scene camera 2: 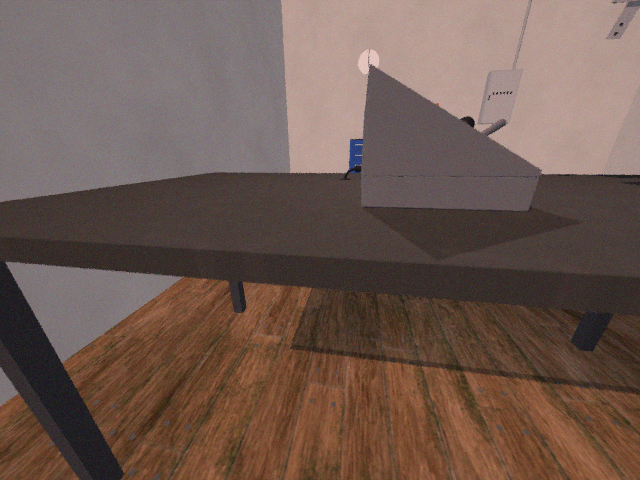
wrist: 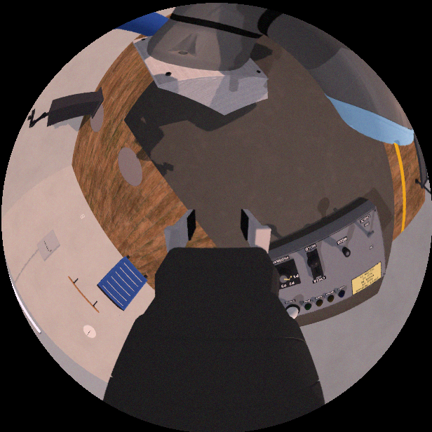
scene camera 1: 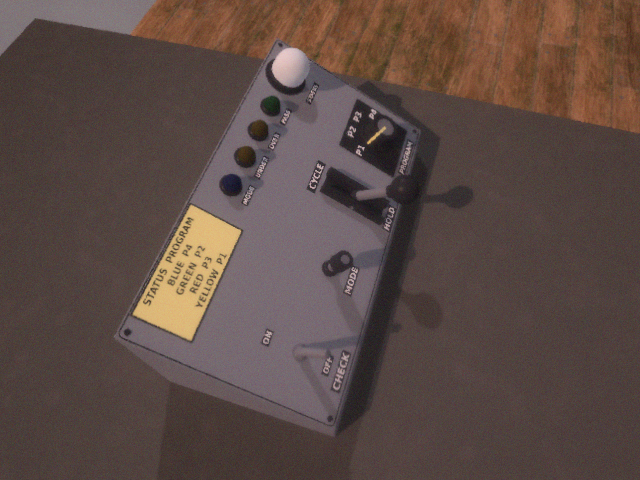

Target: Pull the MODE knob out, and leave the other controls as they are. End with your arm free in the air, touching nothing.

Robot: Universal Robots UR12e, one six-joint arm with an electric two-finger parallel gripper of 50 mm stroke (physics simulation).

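Frame: origin at the arm's base, x back, y right, z up, level; metres.
Seen in the pictures: gripper, between the fingertips: [scene camera 2: 613,37].
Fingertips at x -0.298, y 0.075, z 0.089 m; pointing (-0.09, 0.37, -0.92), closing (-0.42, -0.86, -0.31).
Observation:
Pixels of each thing's top centre, then the offset from my fingertips to it. "*": a spot on its surface instead. Level surfaces: height alone.
- MODE knob, centre of its top: [scene camera 1: 341,256] dx -0.306, dy -0.246, dz -0.180 m
- black-balled lever, centre of its top: [scene camera 1: 406,180] [scene camera 2: 466,116] dx -0.278, dy -0.118, dz -0.157 m
- PROGRAM dial, centre of its top: [scene camera 1: 381,121] dx -0.363, dy -0.013, dz -0.186 m
- CHECK toggle, centre of its top: [scene camera 1: 313,348] [scene camera 2: 492,119] dx -0.281, dy -0.364, dz -0.190 m
- white dome, a spot on its surface: [scene camera 1: 290,67] * dx -0.493, dy -0.049, dz -0.108 m
- dark table, height of its surface: dz -0.322 m
The MODE knob [scene camera 1: 338,262] [wrist: 346,251] is a small black knob on the sloped grey control panel [scene camera 1: 289,248] [wrist: 330,275] [scene camera 2: 413,139], between the HOLD/CYCLE lever and the CHECK switch. It stands off the panel face; how far out it is I cannot measure. My gripper [wrist: 217,218] is open and empty in the wrist view, in the air to one side of the panel, touching nothing. It does not show in the two scene views.
The black-balled lever [scene camera 1: 403,188] [wrist: 313,257], PROGRAM dial [scene camera 1: 385,126] [wrist: 284,278], CHECK toggle [scene camera 1: 312,352] [wrist: 369,231] and white dome [scene camera 1: 290,67] [wrist: 292,311] stand on the panel. The panel rests on the dark table [scene camera 1: 491,310] [scene camera 2: 206,222] [wrist: 280,165].

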